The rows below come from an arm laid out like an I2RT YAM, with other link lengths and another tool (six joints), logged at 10 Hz.
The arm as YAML. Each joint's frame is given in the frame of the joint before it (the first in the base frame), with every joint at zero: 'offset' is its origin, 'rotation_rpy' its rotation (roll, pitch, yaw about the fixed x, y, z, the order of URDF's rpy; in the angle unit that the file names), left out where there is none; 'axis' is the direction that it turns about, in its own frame. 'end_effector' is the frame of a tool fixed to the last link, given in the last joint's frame.
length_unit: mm
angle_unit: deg
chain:
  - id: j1
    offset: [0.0, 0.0, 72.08]
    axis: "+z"
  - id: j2
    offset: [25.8, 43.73, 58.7]
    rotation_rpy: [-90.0, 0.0, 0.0]
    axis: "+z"
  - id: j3
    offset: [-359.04, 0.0, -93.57]
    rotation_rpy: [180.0, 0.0, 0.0]
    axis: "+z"
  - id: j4
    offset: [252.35, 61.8, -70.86]
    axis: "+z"
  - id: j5
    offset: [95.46, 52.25, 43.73]
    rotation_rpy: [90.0, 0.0, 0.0]
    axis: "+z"
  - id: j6
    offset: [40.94, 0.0, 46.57]
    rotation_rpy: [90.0, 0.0, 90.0]
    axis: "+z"
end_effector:
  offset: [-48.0, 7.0, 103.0]
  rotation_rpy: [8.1, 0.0, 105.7]
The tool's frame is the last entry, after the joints.
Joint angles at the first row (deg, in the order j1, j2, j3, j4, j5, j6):
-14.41 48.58 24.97 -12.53 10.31 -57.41
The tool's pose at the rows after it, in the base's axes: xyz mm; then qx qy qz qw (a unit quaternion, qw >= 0):
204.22, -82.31, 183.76, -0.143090, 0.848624, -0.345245, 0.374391
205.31, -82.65, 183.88, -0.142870, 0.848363, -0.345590, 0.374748
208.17, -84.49, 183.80, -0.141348, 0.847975, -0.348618, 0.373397
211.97, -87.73, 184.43, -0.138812, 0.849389, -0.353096, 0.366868
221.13, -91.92, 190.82, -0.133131, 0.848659, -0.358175, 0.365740
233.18, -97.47, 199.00, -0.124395, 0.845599, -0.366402, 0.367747
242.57, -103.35, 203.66, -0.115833, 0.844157, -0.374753, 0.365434
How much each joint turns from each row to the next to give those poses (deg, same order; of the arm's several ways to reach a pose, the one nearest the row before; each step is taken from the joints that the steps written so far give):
-0.01 0.28 0.00 0.72 0.02 0.00
0.00 0.24 0.00 0.30 0.02 0.00
0.00 0.79 0.00 0.85 0.41 -0.02
0.01 1.35 0.55 0.40 0.88 0.02
-0.01 1.95 1.51 0.68 0.79 0.29
0.00 2.21 1.61 1.42 1.04 0.37
-0.12 2.03 1.18 1.22 1.19 0.28

